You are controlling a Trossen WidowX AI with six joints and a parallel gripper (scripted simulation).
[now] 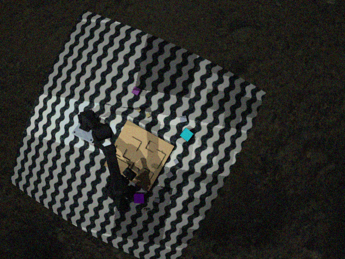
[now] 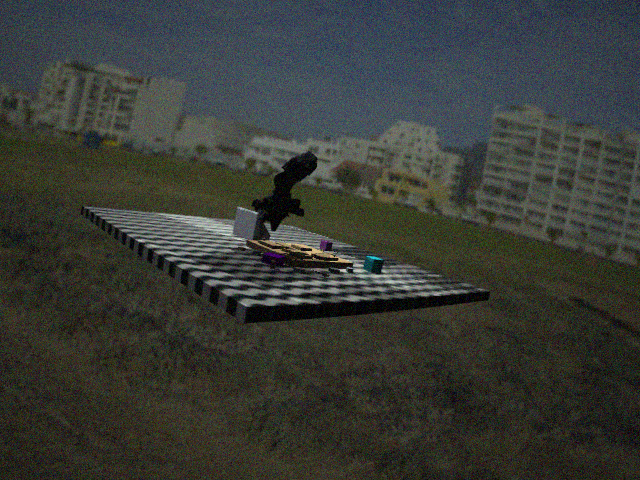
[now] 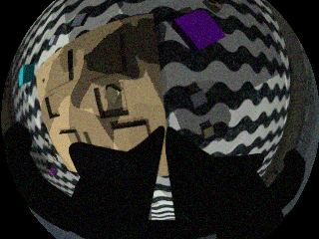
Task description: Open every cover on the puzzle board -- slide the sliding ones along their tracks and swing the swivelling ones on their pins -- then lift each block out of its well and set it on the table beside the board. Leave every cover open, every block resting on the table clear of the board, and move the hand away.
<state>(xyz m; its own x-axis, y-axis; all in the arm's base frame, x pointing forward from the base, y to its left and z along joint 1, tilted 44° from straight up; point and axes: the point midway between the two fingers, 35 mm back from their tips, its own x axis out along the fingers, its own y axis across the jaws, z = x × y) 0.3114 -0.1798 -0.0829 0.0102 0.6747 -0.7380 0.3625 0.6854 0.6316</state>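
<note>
My gripper tip is 120 mm to the right of the tan puzzle board, 70 mm above it and 20 mm short of it. The rest, counted from my gripper tip: grey bit: 420 mm to the left, 180 mm ahead, 80 mm below; then teal block: 350 mm to the left, 220 mm ahead, 60 mm below; then purple block: 110 mm ahead, 90 mm to the right, 70 mm below.
</note>
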